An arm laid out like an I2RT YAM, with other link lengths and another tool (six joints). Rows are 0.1 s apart.
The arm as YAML. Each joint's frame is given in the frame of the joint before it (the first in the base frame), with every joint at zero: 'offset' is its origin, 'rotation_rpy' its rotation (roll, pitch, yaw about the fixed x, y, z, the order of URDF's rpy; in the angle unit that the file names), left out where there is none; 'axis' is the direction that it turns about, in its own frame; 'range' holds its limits. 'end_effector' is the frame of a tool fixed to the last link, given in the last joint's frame.
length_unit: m
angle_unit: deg
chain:
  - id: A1
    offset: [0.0, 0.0, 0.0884]
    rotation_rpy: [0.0, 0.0, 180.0]
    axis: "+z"
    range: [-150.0, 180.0]
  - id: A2
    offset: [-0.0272, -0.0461, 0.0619]
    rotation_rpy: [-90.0, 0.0, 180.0]
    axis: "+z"
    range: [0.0, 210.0]
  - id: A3
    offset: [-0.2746, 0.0, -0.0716]
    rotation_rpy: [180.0, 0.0, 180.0]
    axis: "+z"
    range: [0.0, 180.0]
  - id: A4
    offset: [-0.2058, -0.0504, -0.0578]
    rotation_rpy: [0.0, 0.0, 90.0]
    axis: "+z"
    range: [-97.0, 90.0]
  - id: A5
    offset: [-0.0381, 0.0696, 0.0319]
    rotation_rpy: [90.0, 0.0, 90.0]
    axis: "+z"
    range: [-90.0, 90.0]
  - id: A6
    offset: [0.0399, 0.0, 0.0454]
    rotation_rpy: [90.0, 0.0, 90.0]
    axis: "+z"
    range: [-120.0, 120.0]
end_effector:
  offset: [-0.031, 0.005, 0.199]
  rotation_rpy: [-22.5, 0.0, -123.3]
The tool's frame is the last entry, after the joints.
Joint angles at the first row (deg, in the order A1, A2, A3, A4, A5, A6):
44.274, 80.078, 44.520, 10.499, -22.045, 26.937
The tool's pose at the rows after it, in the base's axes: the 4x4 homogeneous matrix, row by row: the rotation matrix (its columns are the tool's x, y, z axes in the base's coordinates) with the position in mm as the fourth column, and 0 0 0 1 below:
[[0.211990, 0.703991, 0.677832, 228.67], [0.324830, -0.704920, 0.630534, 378.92], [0.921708, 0.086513, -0.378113, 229.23], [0, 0, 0, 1]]
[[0.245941, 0.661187, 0.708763, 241.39], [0.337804, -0.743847, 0.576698, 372.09], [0.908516, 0.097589, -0.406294, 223.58], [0, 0, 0, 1]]
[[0.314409, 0.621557, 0.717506, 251.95], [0.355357, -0.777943, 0.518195, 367.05], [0.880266, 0.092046, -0.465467, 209.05], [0, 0, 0, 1]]
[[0.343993, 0.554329, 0.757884, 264.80], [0.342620, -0.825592, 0.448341, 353.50], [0.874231, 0.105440, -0.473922, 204.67], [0, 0, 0, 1]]
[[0.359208, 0.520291, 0.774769, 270.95], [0.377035, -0.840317, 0.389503, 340.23], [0.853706, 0.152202, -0.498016, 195.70], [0, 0, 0, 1]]
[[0.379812, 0.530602, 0.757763, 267.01], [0.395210, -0.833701, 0.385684, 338.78], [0.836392, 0.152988, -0.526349, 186.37], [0, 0, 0, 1]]
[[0.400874, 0.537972, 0.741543, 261.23], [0.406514, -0.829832, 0.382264, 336.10], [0.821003, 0.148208, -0.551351, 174.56], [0, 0, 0, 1]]
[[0.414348, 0.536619, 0.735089, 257.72], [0.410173, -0.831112, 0.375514, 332.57], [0.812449, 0.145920, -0.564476, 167.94], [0, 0, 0, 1]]
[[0.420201, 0.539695, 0.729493, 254.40], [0.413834, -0.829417, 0.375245, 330.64], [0.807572, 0.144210, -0.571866, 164.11], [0, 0, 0, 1]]
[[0.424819, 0.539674, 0.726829, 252.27], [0.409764, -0.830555, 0.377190, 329.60], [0.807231, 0.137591, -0.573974, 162.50], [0, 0, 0, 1]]
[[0.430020, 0.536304, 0.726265, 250.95], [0.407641, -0.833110, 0.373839, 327.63], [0.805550, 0.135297, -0.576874, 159.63], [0, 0, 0, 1]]
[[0.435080, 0.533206, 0.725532, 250.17], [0.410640, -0.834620, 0.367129, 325.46], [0.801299, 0.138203, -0.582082, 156.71], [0, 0, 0, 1]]
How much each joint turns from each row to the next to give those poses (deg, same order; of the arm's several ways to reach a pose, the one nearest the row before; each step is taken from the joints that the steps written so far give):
-0.670, -1.465, -1.058, 0.331, 0.263, 0.862
-0.181, 0.004, 0.954, -2.430, 3.268, 0.886
-0.004, 1.407, 1.268, -2.971, 2.740, 2.113
-0.115, -1.231, -1.113, -0.398, 4.435, 1.719
-0.295, -0.706, 0.704, -3.817, 2.952, -0.994
-0.119, 0.512, 0.005, -1.374, -0.619, -0.025
0.001, 0.192, -1.443, 0.085, -0.506, 0.350
0.000, -0.334, -1.201, 0.068, 0.029, 0.377
0.001, -0.310, -0.805, 0.025, -0.212, 0.075
-0.003, -0.335, -0.811, 0.494, -0.194, 0.355
0.001, -0.268, -0.896, 0.514, 0.122, 0.297
0.001, -0.152, -0.423, -0.125, 0.260, 0.073

